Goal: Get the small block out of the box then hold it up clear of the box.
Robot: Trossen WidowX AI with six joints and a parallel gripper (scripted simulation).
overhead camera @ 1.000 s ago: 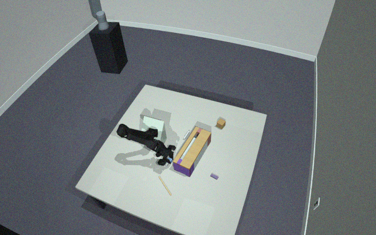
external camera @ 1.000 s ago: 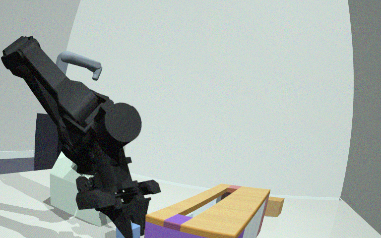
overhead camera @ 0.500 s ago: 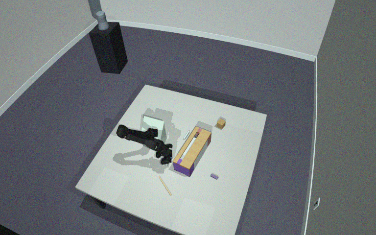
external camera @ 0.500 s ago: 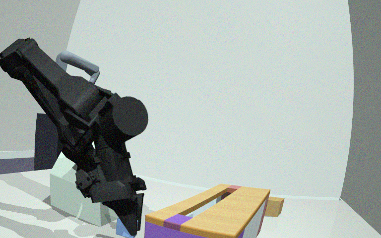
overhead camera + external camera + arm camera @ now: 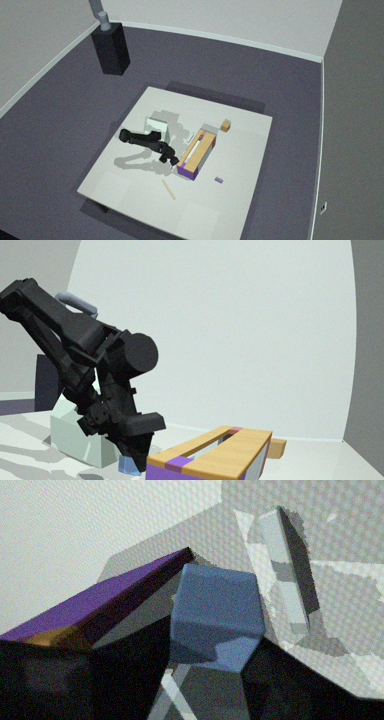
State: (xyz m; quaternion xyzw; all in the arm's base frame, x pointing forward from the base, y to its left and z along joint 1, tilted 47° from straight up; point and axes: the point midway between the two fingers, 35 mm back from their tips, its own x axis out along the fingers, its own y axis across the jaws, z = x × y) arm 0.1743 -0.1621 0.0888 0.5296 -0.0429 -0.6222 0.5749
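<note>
The blue block is 10 mm behind my gripper tip, 10 mm to the right of it and 10 mm above it. The rest, counted from my gripper tip: box: 110 mm ahead, 140 mm to the left, 20 mm below; then purple piece: 350 mm ahead, 40 mm to the right, 70 mm below; then thin wooden stick: 10 mm behind, 200 mm to the right, 80 mm below.
</note>
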